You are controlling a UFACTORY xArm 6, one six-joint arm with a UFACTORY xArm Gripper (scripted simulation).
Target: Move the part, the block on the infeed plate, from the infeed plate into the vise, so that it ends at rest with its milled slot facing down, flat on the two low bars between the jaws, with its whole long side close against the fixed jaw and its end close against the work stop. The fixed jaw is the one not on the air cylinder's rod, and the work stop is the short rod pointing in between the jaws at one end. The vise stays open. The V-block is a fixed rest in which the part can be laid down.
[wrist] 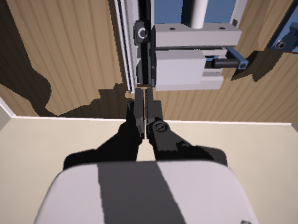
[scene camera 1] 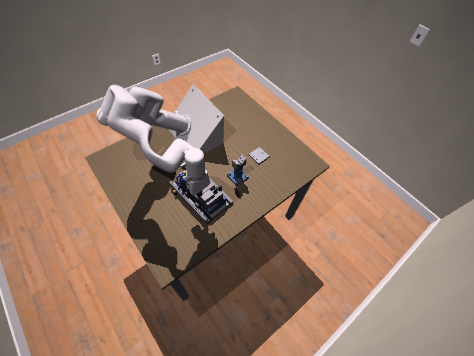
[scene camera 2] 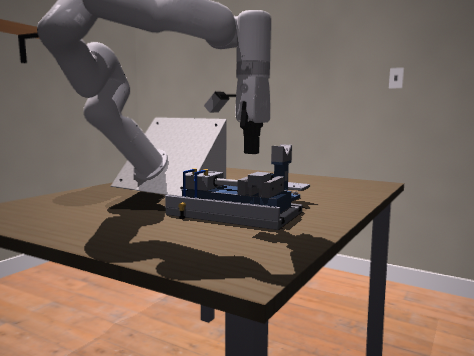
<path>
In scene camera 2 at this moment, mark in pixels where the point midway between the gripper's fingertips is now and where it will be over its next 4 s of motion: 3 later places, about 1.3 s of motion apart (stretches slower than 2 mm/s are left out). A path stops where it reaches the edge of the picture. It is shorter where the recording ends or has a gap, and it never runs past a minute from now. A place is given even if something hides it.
The gripper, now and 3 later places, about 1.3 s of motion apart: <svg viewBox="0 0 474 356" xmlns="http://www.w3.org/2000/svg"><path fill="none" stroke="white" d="M251 153L251 171L252 176L252 180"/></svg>
</path>
